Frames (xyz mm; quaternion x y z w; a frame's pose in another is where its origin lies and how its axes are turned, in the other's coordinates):
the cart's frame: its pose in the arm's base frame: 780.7 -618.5 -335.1 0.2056 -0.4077 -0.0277 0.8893
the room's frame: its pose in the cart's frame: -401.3 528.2 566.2 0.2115 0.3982 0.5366 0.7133
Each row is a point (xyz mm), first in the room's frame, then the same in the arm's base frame.
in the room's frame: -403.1 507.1 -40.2
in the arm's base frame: -548.6 -520.4 -156.4
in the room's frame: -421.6 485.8 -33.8
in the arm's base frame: -531.3 -543.5 -157.4
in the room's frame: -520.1 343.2 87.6
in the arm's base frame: -403.9 -695.0 -82.6
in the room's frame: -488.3 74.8 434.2
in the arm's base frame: -108.7 -805.1 223.9
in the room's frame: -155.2 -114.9 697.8
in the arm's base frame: 167.1 -593.5 533.0
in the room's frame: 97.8 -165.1 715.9
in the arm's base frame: 271.1 -367.9 604.7
